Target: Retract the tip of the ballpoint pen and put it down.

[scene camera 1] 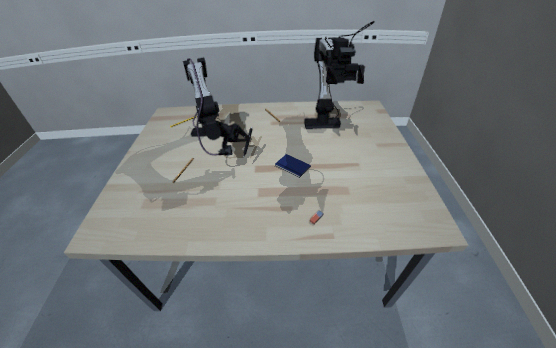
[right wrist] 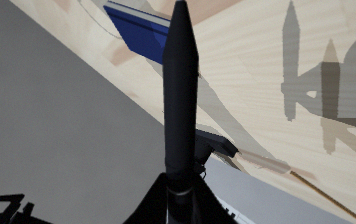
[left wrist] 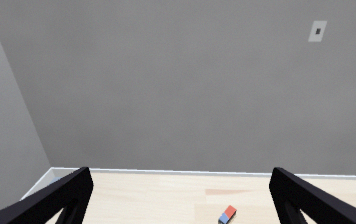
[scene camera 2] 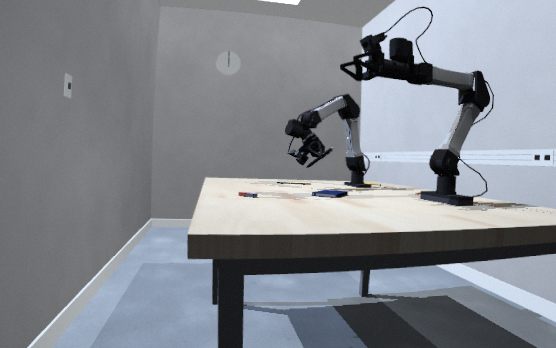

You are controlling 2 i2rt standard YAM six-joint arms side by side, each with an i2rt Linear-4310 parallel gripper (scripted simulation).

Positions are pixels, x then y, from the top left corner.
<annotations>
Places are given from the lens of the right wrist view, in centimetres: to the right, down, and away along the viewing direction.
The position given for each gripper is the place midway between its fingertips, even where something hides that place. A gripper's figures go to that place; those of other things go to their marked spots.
right gripper (right wrist: 179,181): 0, 4, 9
blue notebook (right wrist: 146,35): -4, -11, 26
</annotations>
